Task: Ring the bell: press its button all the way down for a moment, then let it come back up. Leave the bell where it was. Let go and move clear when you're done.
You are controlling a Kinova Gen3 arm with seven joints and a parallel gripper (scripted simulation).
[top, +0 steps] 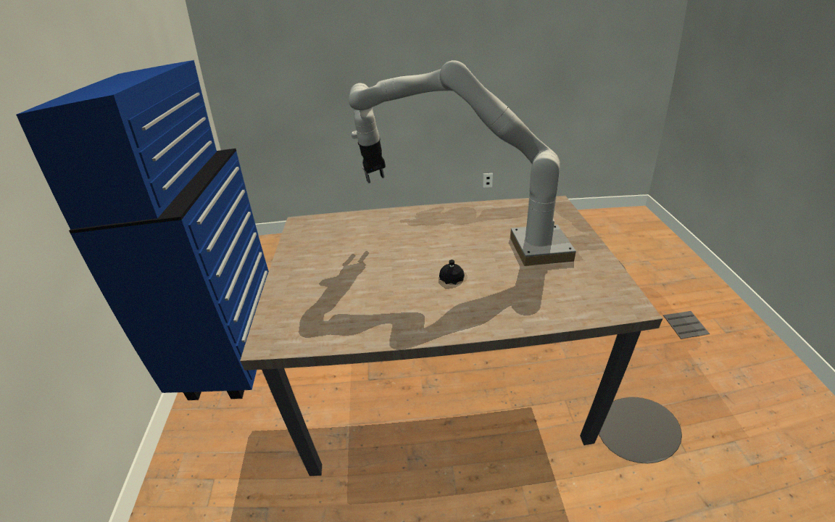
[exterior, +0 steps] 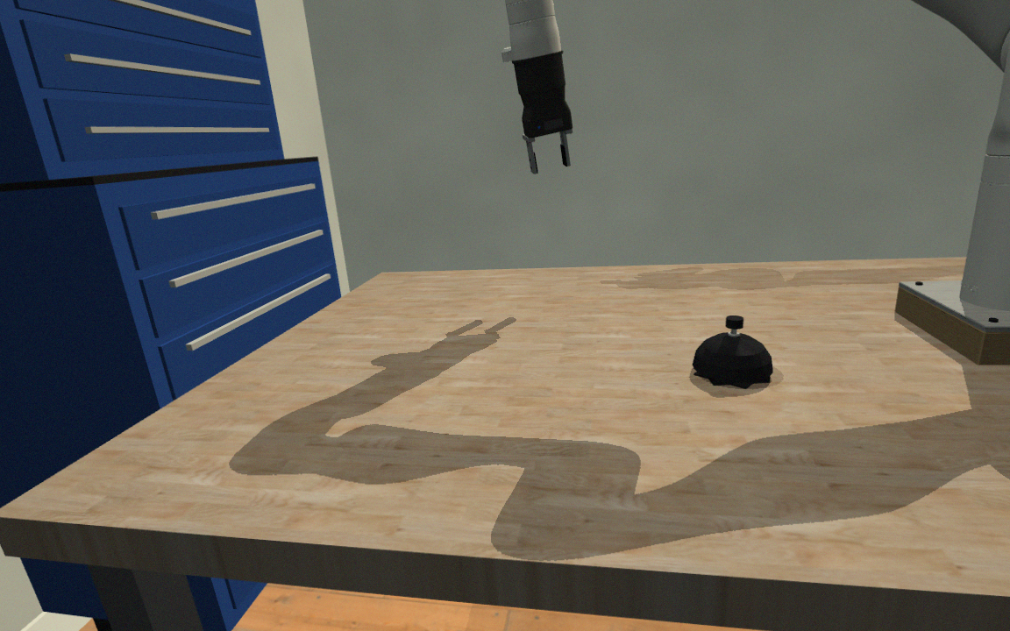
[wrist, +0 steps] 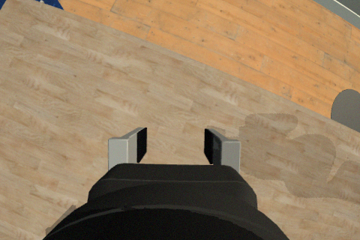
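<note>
The bell button lies 29 cm behind my hand, 33 cm to the left of it and 18 cm below it. The rest, counted from my hand: black dome bell 29 cm behind, 33 cm to the left, 19 cm below.
</note>
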